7 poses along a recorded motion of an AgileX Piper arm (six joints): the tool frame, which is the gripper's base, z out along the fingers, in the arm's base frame.
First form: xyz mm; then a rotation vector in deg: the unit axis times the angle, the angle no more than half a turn.
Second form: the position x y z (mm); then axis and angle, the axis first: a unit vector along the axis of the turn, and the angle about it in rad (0 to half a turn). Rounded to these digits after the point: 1 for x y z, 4 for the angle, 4 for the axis.
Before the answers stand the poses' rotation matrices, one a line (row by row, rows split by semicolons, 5 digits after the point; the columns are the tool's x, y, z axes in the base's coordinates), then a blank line. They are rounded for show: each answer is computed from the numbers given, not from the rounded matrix.
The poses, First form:
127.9, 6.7, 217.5, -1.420, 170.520, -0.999
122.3, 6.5, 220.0, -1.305, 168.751, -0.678
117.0, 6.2, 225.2, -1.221, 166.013, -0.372
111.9, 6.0, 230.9, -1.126, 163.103, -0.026
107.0, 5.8, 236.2, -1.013, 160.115, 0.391
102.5, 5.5, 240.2, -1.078, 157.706, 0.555
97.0, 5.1, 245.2, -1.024, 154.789, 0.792
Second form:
-0.98623 -0.01558 0.16464; -0.01750 0.99979 -0.01027; -0.16445 -0.01301 -0.98630
-0.98069 -0.01453 0.19502; -0.01610 0.99985 -0.00645; -0.19489 -0.00947 -0.98078
-0.97026 -0.01395 0.24164; -0.01503 0.99988 -0.00264; -0.24158 -0.00619 -0.97036
-0.95676 -0.01346 0.29058; -0.01356 0.99991 0.00169; -0.29058 -0.00232 -0.95685
-0.94032 -0.01311 0.34004; -0.01145 0.99991 0.00689; -0.34010 0.00259 -0.94039
-0.92519 -0.01449 0.37923; -0.01182 0.99989 0.00937; -0.37932 0.00418 -0.92526
-0.90470 -0.01478 0.42579; -0.01042 0.99987 0.01256; -0.42592 0.00693 -0.90474

127.9, 6.7, 217.5, -0.0083, 0.9999, -0.0059, 2.9763
122.3, 6.5, 220.0, -0.0077, 1.0000, -0.0040, 2.9454
117.0, 6.2, 225.2, -0.0074, 1.0000, -0.0022, 2.8976
111.9, 6.0, 230.9, -0.0069, 1.0000, -0.0002, 2.8468
107.0, 5.8, 236.2, -0.0063, 1.0000, 0.0024, 2.7946
102.5, 5.5, 240.2, -0.0068, 1.0000, 0.0035, 2.7526
97.0, 5.1, 245.2, -0.0066, 1.0000, 0.0051, 2.7017

